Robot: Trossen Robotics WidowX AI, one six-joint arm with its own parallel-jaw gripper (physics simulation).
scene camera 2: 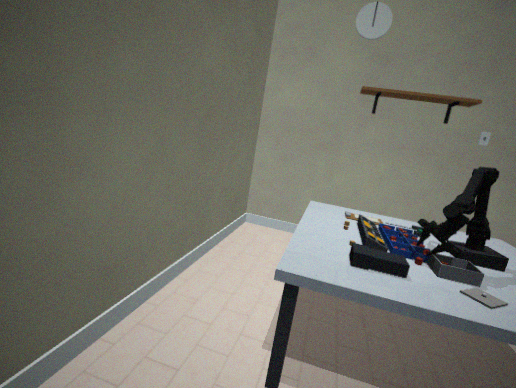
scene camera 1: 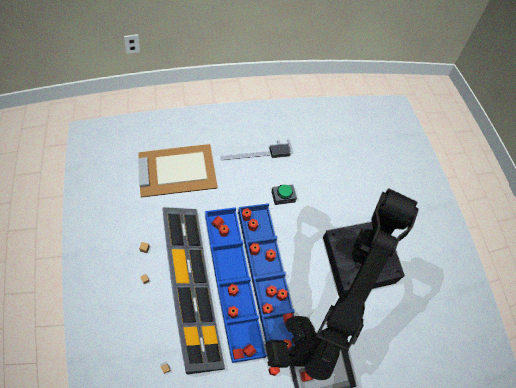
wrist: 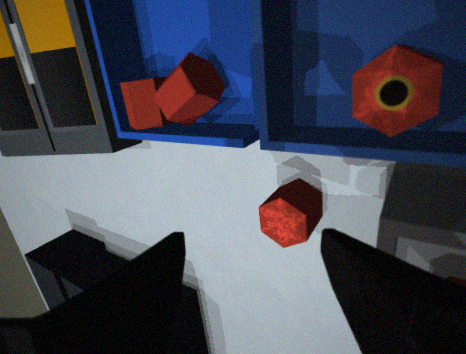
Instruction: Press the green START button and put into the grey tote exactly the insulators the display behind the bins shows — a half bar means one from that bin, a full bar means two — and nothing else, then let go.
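Note:
My gripper [wrist: 253, 241] is open and empty above the table; its fingers are hidden in scene camera 1. A loose red insulator [scene camera 1: 274, 371] [scene camera 2: 418, 260] [wrist: 290, 215] lies on its side on the table, beyond the fingertips and nearer the right one. The grey tote [scene camera 1: 351, 367] [scene camera 2: 462, 274] stands beside it, with a red insulator [scene camera 1: 305, 375] inside; the arm hides part of the tote. The blue bins [scene camera 1: 231, 262] hold red insulators, and one bin is empty. The display [scene camera 1: 205, 369] shows one full yellow bar and two half bars. The green START button [scene camera 1: 285, 191] stands beyond the bins.
A long black box [scene camera 2: 378, 260] lies near the display's end. Small wooden cubes [scene camera 1: 144, 247] [scene camera 1: 165, 368] lie behind the display. A clipboard [scene camera 1: 212, 170] and a caliper-like tool [scene camera 1: 280, 150] lie farther off. A flat beige plate [scene camera 2: 483, 297] lies near the tote.

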